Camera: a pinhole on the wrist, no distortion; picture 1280 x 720 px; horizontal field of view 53.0 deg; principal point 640.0 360.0 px. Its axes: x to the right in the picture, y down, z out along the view. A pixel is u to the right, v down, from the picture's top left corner.
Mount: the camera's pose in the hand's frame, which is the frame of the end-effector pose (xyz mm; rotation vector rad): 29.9 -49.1 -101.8 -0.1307 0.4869 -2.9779
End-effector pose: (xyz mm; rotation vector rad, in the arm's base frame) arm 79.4 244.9 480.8 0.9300 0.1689 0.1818
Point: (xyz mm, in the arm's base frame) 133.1 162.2 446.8
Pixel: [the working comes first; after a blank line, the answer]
In the camera's frame: 8.9 -21.1 159.7

711 191
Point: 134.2 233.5 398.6
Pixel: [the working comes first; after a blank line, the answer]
In the camera's frame: -17.2 5.5 82.1

371 446
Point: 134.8 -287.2 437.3
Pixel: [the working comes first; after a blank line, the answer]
In the camera's frame: 166.4 111.9 559.1

1022 617
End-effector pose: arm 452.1 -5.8 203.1 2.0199 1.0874 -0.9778
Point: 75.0 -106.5 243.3
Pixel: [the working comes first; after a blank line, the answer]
In the camera's frame: 293.1 97.7 306.3

outside the picture
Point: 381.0 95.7 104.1
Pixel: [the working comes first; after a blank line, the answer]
In the camera's frame: -48.7 49.1 120.1

outside the picture
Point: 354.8 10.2 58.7
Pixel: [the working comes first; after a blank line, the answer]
In the camera's frame: -37.1 8.9 211.3

414 414
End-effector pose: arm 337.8 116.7 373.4 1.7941 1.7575 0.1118
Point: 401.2 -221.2 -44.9
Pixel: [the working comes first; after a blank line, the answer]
In the camera's frame: 241.5 -97.9 575.8

1178 142
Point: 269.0 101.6 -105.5
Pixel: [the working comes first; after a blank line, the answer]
In the camera's frame: -54.0 89.7 522.4

507 580
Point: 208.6 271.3 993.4
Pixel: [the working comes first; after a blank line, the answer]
In the camera's frame: 52.4 -74.8 -573.7

behind the camera
